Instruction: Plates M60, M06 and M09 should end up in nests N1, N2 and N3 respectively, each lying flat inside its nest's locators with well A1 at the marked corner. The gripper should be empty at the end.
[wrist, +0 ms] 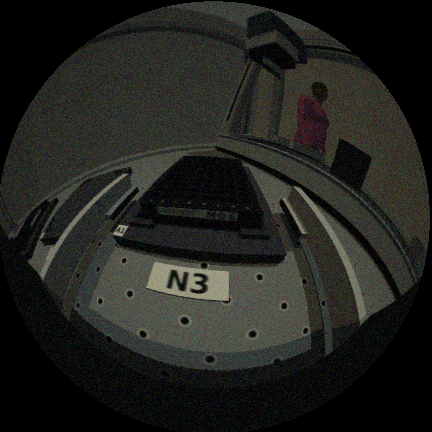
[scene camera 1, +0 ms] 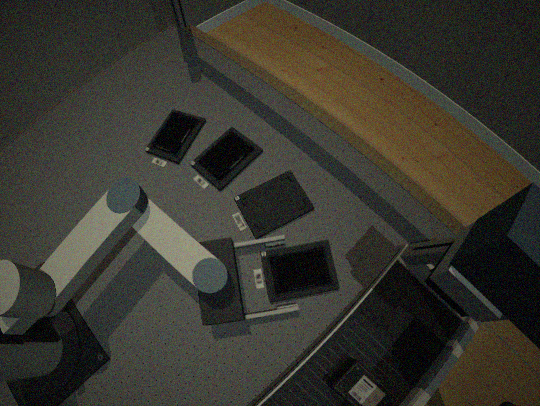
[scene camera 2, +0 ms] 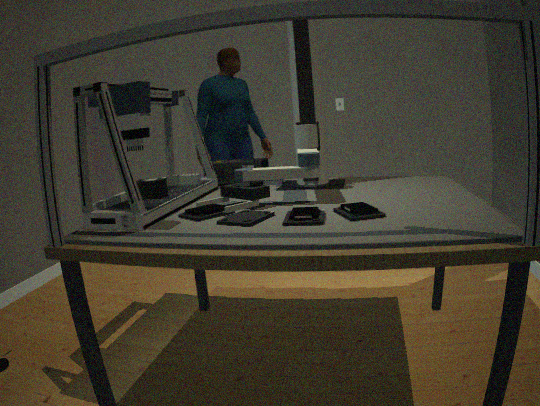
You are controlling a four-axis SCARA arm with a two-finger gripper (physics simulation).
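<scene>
My gripper (scene camera 1: pixel 291 273) (wrist: pixel 206 183) is open and empty, its fingers spread to either side of the nest labelled N3 (scene camera 1: pixel 268 290) (wrist: pixel 200 245). A dark plate (scene camera 1: pixel 302 270) (wrist: pixel 200 187) lies in N3 and looks flat. Its label starts with M0, but the last digit is hard to read. The nest's A1 mark is at the near left corner in the wrist view; the plate's own A1 well cannot be made out. Another dark plate (scene camera 1: pixel 227 156) (scene camera 2: pixel 305 213) lies in the nest second from the left in scene camera 1, and one (scene camera 1: pixel 176 134) (scene camera 2: pixel 360 208) in the leftmost. Their names are unreadable.
A flat nest (scene camera 1: pixel 274 204) (scene camera 2: pixel 246 217) without a plate lies beside N3; its label is unreadable. A framed machine (scene camera 1: pixel 325 344) (scene camera 2: pixel 117 160) with a dark bed stands near N3, with a dark block (scene camera 2: pixel 152 188) in it. A post (scene camera 1: pixel 189 55) stands at the table edge. A person (scene camera 2: pixel 225 115) stands behind.
</scene>
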